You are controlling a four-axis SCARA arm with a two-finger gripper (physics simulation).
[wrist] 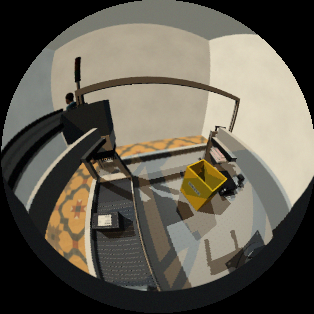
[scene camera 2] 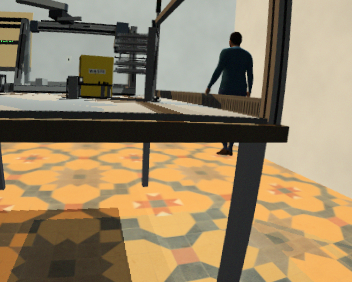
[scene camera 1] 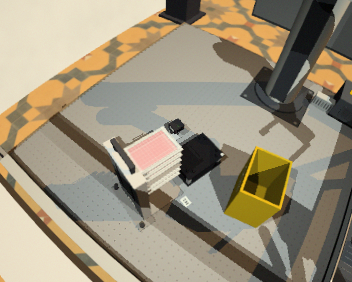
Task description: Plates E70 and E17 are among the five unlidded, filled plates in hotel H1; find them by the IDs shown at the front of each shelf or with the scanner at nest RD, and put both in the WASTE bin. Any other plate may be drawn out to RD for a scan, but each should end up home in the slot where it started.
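Frame: origin at the arm's base, x back, y right, z up, level; metres.
Seen in the pictures: gripper, fingertip midpoint: [wrist: 158, 131] [scene camera 2: 86, 22]; arm's base, link origin: [scene camera 1: 278, 95].
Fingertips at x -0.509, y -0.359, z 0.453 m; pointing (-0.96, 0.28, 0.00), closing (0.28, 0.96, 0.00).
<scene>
Pixels of each thing's top centre, then the offset from my fingertips to it. "pt": a spot on its surface instead. Level surfaces: height alone.
- black nest block, top centre: [scene camera 1: 196, 153] [scene camera 2: 90, 81] [wrist: 226, 177] dx -0.066, dy +0.481, dz -0.370 m
- yellow WASTE bin, top centre: [scene camera 1: 268, 175] [wrist: 207, 172] [scene camera 2: 96, 57] dx -0.079, dy +0.249, dz -0.240 m
- dark ribbed conveyor, surface height: dz -0.391 m
- black box, surface spot: [wrist: 106, 220] pt dx -0.018, dy -0.205, dz -0.320 m
- small black device, top centre: [scene camera 1: 176, 123] [scene camera 2: 75, 76] dx -0.016, dy +0.608, dz -0.357 m
Hotel H1 [scene camera 1: 143, 189] [scene camera 2: 151, 65] stands left of centre in scene camera 1. A pink-filled plate [scene camera 1: 155, 149] [wrist: 218, 154] lies on top, with several white plate edges stacked below it; no ID is readable. A black nest block [scene camera 1: 202, 156] sits right beside the hotel, with no plate visible on it. The yellow WASTE bin [scene camera 1: 250, 206] [scene camera 2: 96, 85] [wrist: 199, 197] stands upright and open-topped; its floor is partly hidden, and no plate shows inside. My gripper [wrist: 158, 131] is open and empty, its fingers wide apart at both sides of the wrist view.
The arm's column [scene camera 1: 299, 62] stands at the upper right. In the wrist view, a dark ribbed conveyor [wrist: 120, 260] carries a black box [wrist: 106, 220] with a white label. A small black device [scene camera 1: 175, 125] sits behind the hotel. A person [scene camera 2: 235, 70] stands beyond the table.
</scene>
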